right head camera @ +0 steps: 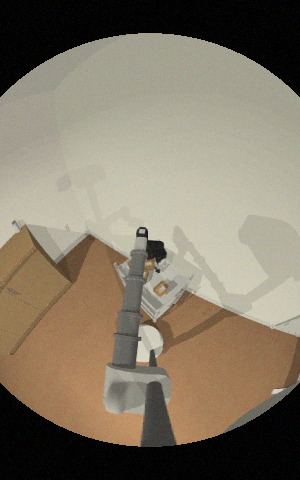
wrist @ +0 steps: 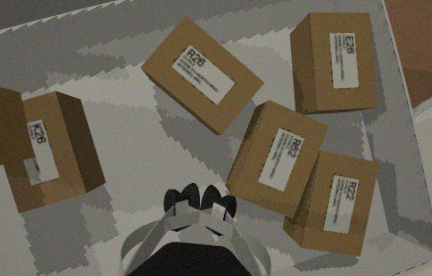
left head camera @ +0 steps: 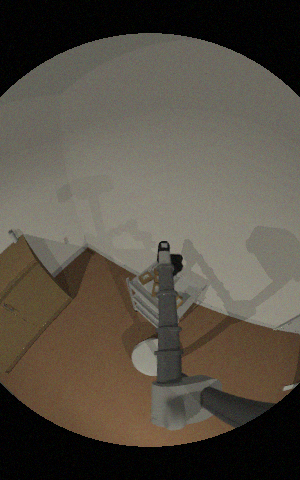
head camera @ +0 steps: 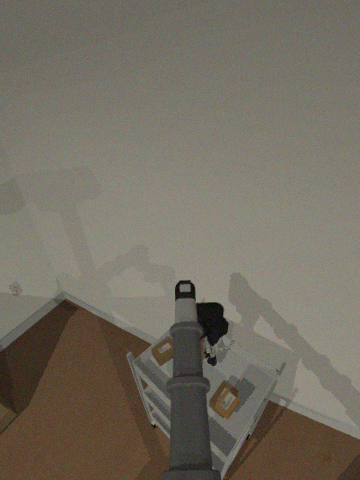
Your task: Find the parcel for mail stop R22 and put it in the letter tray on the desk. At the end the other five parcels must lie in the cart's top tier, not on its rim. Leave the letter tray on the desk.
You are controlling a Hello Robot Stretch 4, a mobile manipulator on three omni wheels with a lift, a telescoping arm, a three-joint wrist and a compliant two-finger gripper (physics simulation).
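Frame: origin at the robot's base, x ahead, y left, z up, level; millimetres.
Seen in the pictures: gripper, fingertip midpoint: [right head camera: 156, 270] [wrist: 200, 199] [head camera: 210, 360]; robot's base, link origin: [right head camera: 142, 341] [left head camera: 152, 355].
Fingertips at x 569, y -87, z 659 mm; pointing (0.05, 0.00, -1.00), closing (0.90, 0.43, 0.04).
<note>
Pixels of each thing's top centre, then the offset from my fingertips to it. "pt": a spot on its surface instead.
- R22 parcel, top centre: [wrist: 341, 204] 110 mm ahead, 66 mm left, 26 mm up
- R62 parcel, top centre: [wrist: 281, 160] [right head camera: 147, 263] 39 mm ahead, 71 mm left, 26 mm up
- R26 parcel, top centre: [wrist: 203, 74] 58 mm back, 98 mm left, 26 mm up
- E26 parcel, top centre: [wrist: 344, 60] [head camera: 164, 348] [left head camera: 145, 276] 43 mm ahead, 180 mm left, 26 mm up
- K26 parcel, top centre: [wrist: 36, 152] [head camera: 224, 395] 143 mm back, 32 mm right, 26 mm up
- sixth parcel, surface spot: [wrist: 9, 125] pt 161 mm back, 18 mm right, 48 mm up
- white cart's rim, surface spot: [wrist: 400, 70] pt 86 mm ahead, 193 mm left, 43 mm up
- wooden cabinet-like piece, surface spot: [left head camera: 30, 300] pt 320 mm back, 1285 mm left, 115 mm down
The R22 parcel [wrist: 342, 202], a brown box with a white label, lies at the lower right in the wrist view. The R62 parcel [wrist: 280, 157] is tight against its left side and overlaps it in this view. The R26 parcel [wrist: 202, 75], E26 parcel [wrist: 334, 62] and K26 parcel [wrist: 70, 145] lie farther off. A sixth parcel [wrist: 9, 125] is cut off at the left edge, its label hidden. All are over the cart's top tier [wrist: 135, 145] [head camera: 260, 369]. My gripper [wrist: 200, 199] [head camera: 211, 358] is shut and empty, left of R62. The letter tray does not show.
The white cart's rim [wrist: 400, 70] runs along the right in the wrist view. The cart stands close to the wall [head camera: 280, 200]. A round white seat-like disc [left head camera: 145, 357] [right head camera: 151, 342] is near the cart. A wooden cabinet-like piece [left head camera: 30, 300] [right head camera: 32, 290] stands at the left.
</note>
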